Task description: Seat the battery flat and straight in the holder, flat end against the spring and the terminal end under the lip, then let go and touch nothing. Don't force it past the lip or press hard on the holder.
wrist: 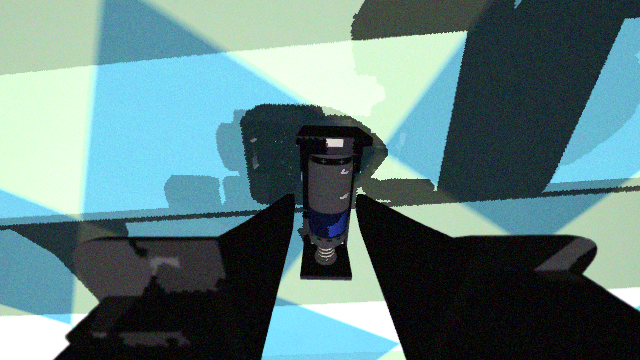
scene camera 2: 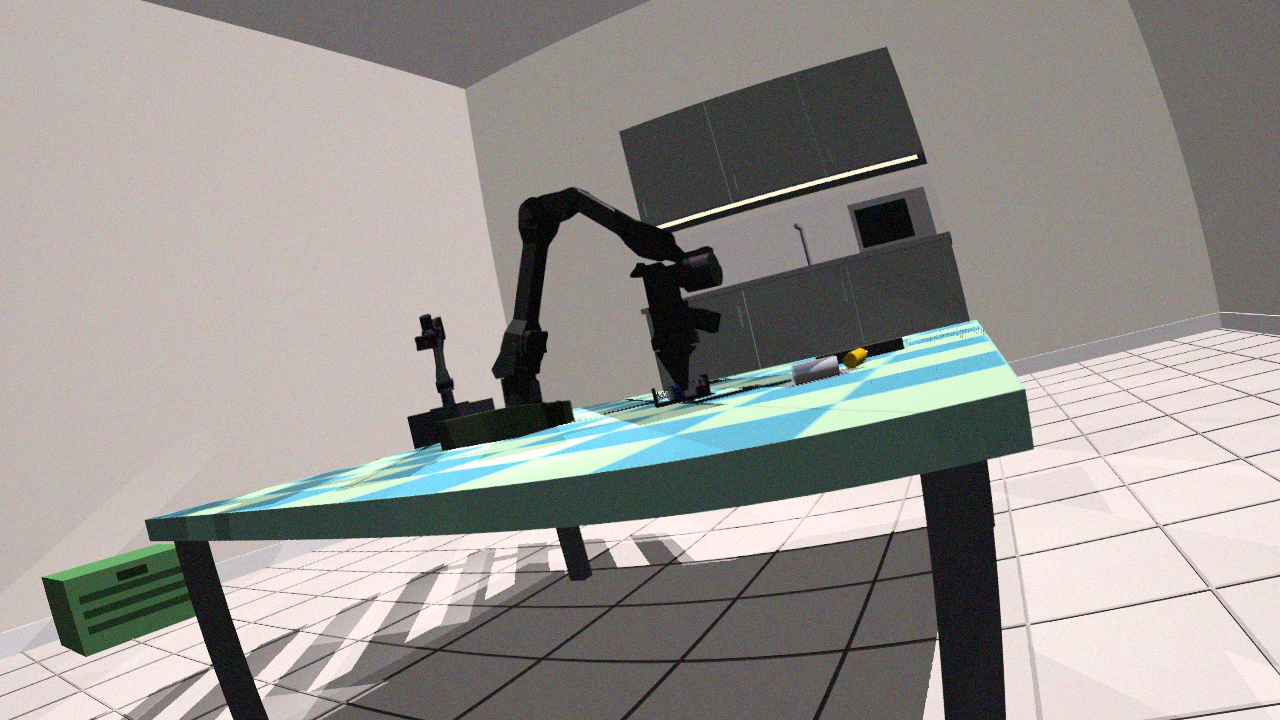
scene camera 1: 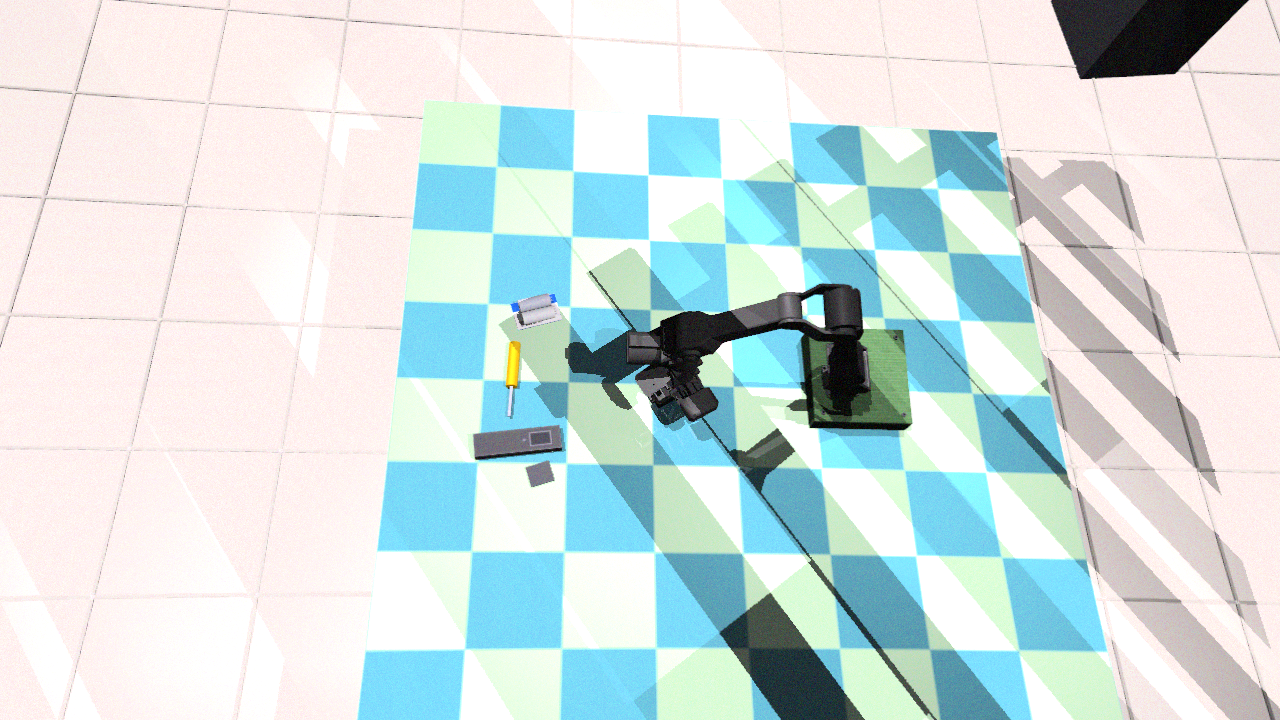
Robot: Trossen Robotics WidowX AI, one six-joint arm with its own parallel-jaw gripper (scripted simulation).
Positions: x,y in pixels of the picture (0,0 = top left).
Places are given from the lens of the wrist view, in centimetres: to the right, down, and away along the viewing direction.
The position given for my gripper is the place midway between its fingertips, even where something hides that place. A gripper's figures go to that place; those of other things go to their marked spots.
my gripper (wrist: pixel 325 200): 0, 1, 11
battery (wrist: pixel 329 176): 0, 0, 9
